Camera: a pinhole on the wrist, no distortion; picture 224 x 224 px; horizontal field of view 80.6 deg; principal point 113.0 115.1 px. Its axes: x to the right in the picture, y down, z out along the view. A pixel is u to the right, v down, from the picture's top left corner.
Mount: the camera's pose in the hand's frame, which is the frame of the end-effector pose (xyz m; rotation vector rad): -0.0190 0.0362 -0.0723 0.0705 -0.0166 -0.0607
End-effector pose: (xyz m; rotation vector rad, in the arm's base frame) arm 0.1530 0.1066 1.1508 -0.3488 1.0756 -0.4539
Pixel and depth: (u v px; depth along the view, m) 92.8 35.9 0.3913
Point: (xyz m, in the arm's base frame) 0.3423 -0.0150 1.4648
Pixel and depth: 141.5 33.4 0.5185
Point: 0.4990 -0.1827 1.4451
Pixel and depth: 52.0 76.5 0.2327
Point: 0.2295 0.1489 1.3398
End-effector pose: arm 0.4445 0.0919 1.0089 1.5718 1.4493 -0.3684
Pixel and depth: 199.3 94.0 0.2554
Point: 0.5168 0.0329 0.7964
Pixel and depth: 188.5 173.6 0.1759
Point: 0.5909 0.0703 0.9304
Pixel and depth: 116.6 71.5 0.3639
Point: 0.4418 -0.1560 0.8337
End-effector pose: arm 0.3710 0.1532 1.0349 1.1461 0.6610 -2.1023
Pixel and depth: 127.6 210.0 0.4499
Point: 0.3777 -0.3485 1.1564
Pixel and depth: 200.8 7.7 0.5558
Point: -0.3519 0.0641 1.0473
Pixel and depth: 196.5 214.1 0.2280
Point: 0.3603 -0.1225 0.9833
